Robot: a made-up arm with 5 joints.
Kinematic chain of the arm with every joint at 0, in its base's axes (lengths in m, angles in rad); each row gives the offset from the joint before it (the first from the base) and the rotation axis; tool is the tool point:
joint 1: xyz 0 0 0.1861 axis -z
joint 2: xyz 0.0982 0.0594 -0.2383 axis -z
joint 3: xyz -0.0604 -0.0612 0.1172 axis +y
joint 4: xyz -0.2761 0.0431 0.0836 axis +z
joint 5: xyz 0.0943 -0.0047 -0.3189 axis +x
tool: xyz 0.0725 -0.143 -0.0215
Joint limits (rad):
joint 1: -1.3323..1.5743
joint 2: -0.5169..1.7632
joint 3: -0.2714..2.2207
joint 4: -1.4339..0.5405
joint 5: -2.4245..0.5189
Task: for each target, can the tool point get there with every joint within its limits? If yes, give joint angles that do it. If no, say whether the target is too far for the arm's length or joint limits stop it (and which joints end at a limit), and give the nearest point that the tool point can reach.
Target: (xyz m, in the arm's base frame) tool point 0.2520 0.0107 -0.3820
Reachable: no: joint limits stop it (at a limit: joint 1, joint 2, joint 3, joint 5) | nearest point 0.2304 -0.0226 -0.3110 | short by 0.081 m
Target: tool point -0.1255 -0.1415 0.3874
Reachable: yes | joints 0.2521 -0.0521 1.6001 -1.1647 -0.8231
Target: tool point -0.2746 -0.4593 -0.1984
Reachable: no: joint limits stop it (at a limit: joint 1, joint 4, joint 5) | nearest point -0.2434 -0.3854 -0.1601 | short by 0.089 m
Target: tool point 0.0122 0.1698 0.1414
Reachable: yes | joints 0.4689 0.8292 1.2913 0.0513 -1.4336
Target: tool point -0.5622 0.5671 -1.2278
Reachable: no: too far | nearest point -0.2978 0.3004 -0.3473 | short by 0.957 m
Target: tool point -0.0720 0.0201 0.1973
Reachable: yes | joints -0.1118 0.3250 1.9505 0.2245 -0.9546
